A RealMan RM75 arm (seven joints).
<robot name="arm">
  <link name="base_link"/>
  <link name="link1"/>
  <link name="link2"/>
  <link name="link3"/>
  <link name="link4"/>
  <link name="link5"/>
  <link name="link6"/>
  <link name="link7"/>
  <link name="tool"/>
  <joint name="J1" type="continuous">
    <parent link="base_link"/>
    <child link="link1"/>
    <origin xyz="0 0 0.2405"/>
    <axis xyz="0 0 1"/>
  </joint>
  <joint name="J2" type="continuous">
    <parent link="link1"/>
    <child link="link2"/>
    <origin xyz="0 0 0" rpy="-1.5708 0 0"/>
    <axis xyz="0 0 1"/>
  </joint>
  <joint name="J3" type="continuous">
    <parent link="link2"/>
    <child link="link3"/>
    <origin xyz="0 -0.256 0" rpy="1.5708 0 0"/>
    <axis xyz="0 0 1"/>
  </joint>
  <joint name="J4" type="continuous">
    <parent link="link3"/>
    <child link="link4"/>
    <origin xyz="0 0 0" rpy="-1.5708 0 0"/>
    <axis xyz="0 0 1"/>
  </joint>
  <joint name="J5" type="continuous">
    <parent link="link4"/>
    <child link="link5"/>
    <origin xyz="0 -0.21 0" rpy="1.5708 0 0"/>
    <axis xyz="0 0 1"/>
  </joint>
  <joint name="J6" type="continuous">
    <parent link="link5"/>
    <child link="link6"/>
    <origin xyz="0 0 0" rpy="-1.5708 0 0"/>
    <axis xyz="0 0 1"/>
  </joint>
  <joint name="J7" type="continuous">
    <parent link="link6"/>
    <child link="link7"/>
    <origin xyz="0 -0.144 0" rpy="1.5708 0 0"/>
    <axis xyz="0 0 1"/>
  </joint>
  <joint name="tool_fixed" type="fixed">
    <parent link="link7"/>
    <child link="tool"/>
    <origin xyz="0 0 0"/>
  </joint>
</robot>
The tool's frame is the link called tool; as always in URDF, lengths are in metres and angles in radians. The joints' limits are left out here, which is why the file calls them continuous.
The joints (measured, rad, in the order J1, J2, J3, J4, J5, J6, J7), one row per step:
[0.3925 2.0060 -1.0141 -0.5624 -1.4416 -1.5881 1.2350]
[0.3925 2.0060 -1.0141 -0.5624 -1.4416 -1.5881 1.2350]
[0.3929 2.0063 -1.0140 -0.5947 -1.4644 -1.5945 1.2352]
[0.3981 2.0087 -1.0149 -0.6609 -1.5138 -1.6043 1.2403]
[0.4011 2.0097 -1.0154 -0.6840 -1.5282 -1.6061 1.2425]
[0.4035 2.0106 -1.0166 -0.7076 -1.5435 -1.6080 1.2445]
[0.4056 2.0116 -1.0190 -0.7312 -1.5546 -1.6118 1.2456]
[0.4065 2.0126 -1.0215 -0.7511 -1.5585 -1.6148 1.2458]
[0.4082 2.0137 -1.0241 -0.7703 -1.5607 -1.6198 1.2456]
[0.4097 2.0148 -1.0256 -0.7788 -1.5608 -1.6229 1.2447]
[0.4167 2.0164 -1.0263 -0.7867 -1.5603 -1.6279 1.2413]
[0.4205 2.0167 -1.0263 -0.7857 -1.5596 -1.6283 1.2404]
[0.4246 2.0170 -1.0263 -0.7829 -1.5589 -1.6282 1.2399]
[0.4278 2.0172 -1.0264 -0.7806 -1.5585 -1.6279 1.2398]
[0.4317 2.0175 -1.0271 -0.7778 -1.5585 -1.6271 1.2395]
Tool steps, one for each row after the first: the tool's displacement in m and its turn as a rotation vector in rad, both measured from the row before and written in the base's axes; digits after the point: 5 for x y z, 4 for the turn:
[0.00000 0.00000 0.00000 0.0000 0.0000 0.0000]
[-0.00322 0.00094 0.00192 -0.0006 -0.0253 0.0318]
[-0.00761 0.00276 0.00287 -0.0046 -0.0539 0.0627]
[-0.00310 0.00154 0.00121 0.0010 -0.0175 0.0211]
[-0.00291 0.00128 0.00112 0.0005 -0.0189 0.0212]
[-0.00342 0.00107 0.00129 0.0013 -0.0154 0.0230]
[-0.00317 0.00093 0.00145 0.0042 -0.0087 0.0191]
[-0.00367 0.00083 0.00146 0.0035 -0.0064 0.0210]
[-0.00215 0.00037 0.00045 0.0013 -0.0015 0.0114]
[-0.00404 0.00138 0.00041 0.0019 -0.0001 0.0192]
[-0.00122 0.00075 -0.00016 -0.0001 0.0011 0.0040]
[-0.00104 0.00076 -0.00040 -0.0010 0.0016 0.0023]
[-0.00077 0.00060 -0.00034 -0.0010 0.0011 0.0014]
[-0.00091 0.00070 -0.00059 -0.0015 0.0005 0.0018]

